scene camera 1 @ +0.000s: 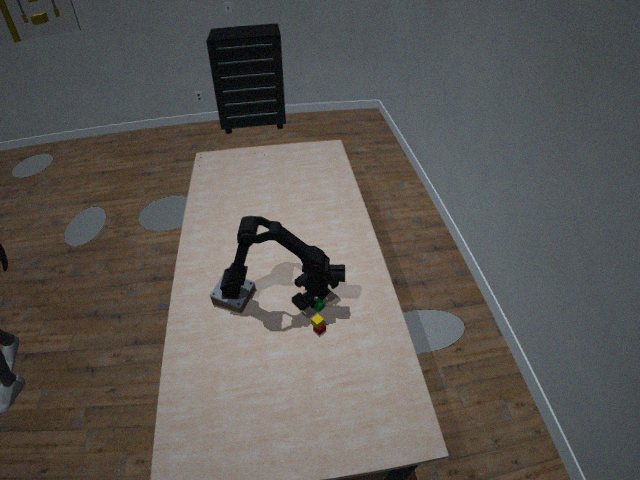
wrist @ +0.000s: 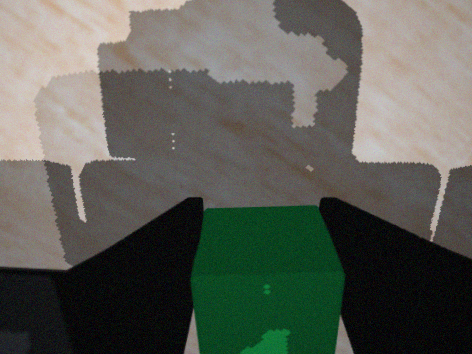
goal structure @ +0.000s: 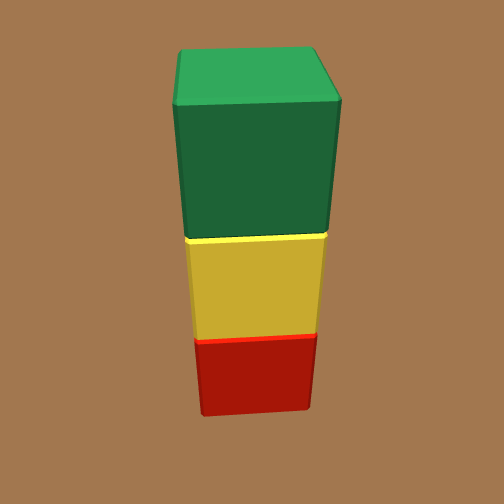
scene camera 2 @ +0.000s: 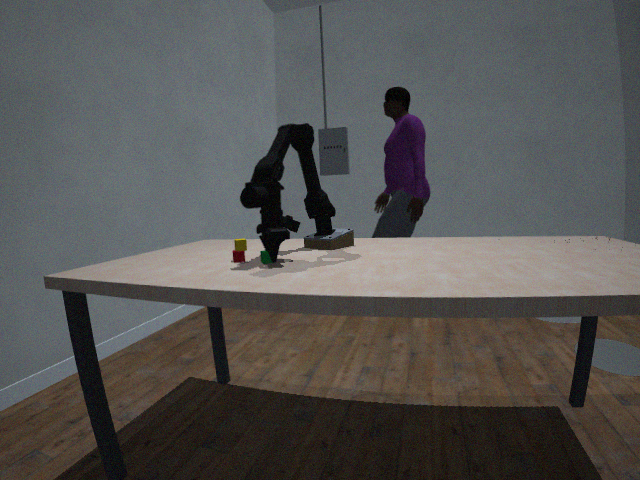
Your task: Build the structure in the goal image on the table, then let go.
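Where they show: gripper, fingertip midpoint: (scene camera 1: pixel 315 305) (wrist: pixel 261 212) (scene camera 2: pixel 272 261); arm's base at its link origin: (scene camera 1: pixel 230 291) (scene camera 2: pixel 325 233).
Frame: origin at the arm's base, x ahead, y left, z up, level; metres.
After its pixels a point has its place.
Note:
A green cube (scene camera 1: pixel 320 304) {x 0.339, y -0.076, z -0.016 m} (scene camera 2: pixel 265 257) {x 0.351, y -0.063, z -0.031 m} (wrist: pixel 267 245) {x 0.322, y -0.054, z -0.028 m} is between the two black fingers, at table level beside a small stack. My gripper (scene camera 2: pixel 270 258) {x 0.322, y -0.055, z -0.046 m} (wrist: pixel 261 212) {x 0.322, y -0.055, z -0.046 m} points down and is shut on the green cube, with a finger against each side in the wrist view. A yellow cube (scene camera 1: pixel 317 320) {x 0.320, y -0.167, z 0.017 m} (scene camera 2: pixel 240 244) {x 0.334, y -0.152, z 0.003 m} rests on top of a red cube (scene camera 1: pixel 320 329) {x 0.329, y -0.184, z -0.018 m} (scene camera 2: pixel 238 256) {x 0.342, y -0.158, z -0.031 m}, apart from the gripper. The stack does not show in the wrist view. The fingertips are partly hidden in scene camera 1.
The light wooden table (scene camera 1: pixel 289 403) {x 0.205, y -0.437, z -0.049 m} (scene camera 2: pixel 413 273) {x 0.432, y 0.346, z -0.049 m} carries the arm's base plate (scene camera 1: pixel 219 298) {x -0.040, y -0.032, z 0.004 m} (scene camera 2: pixel 338 238) {x 0.054, y 0.065, z -0.013 m}, behind the cubes in scene camera 2. A person (scene camera 2: pixel 408 155) stands beyond the table. A black drawer cabinet (scene camera 1: pixel 247 77) stands by the wall.

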